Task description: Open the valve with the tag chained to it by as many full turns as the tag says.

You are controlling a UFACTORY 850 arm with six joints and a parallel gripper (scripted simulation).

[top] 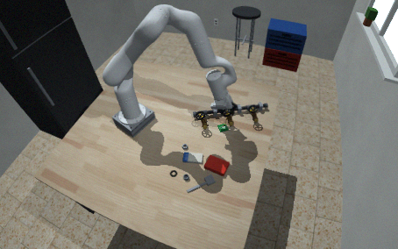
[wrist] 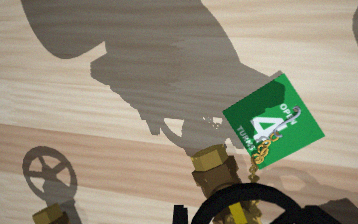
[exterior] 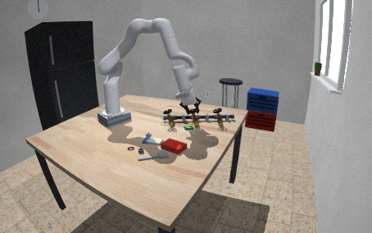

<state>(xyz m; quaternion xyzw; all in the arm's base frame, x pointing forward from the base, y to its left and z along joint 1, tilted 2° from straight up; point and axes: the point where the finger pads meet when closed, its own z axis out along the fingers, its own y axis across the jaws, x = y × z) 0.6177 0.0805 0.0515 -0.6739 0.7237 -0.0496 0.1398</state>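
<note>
Right now the green tag is 100 mm below my hand, 50 mm to the right of it and 30 mm behind it. Also, from my hand: grey scraper 440 mm to the right, 100 mm below, 60 mm behind; then red box 330 mm to the right, 90 mm below, 10 mm behind; then white block 300 mm to the right, 150 mm behind, 100 mm below.
</note>
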